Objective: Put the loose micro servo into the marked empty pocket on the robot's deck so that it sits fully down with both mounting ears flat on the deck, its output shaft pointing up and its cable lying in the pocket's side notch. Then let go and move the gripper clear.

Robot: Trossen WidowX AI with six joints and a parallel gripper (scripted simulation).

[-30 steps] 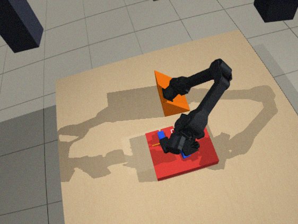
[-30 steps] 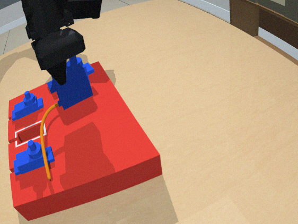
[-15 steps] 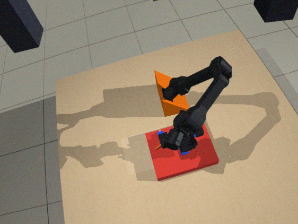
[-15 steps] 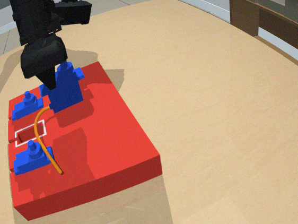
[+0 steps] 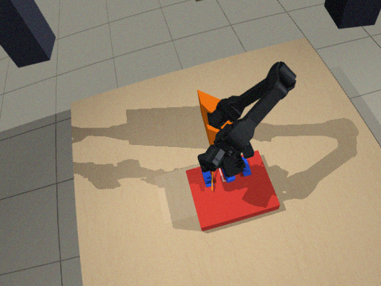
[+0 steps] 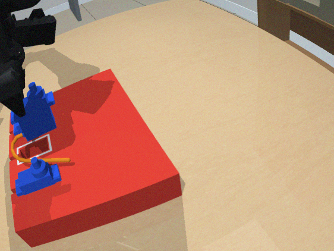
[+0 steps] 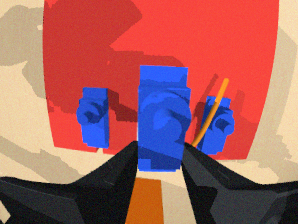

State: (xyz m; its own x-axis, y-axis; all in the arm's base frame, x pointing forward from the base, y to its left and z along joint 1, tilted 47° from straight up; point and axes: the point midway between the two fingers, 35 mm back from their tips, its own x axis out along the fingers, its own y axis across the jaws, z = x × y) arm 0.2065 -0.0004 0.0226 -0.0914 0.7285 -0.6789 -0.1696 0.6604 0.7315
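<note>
Now: the red deck 90 mm ahead of my gripper tip, 10 mm to the left of it and 100 mm below it.
</note>
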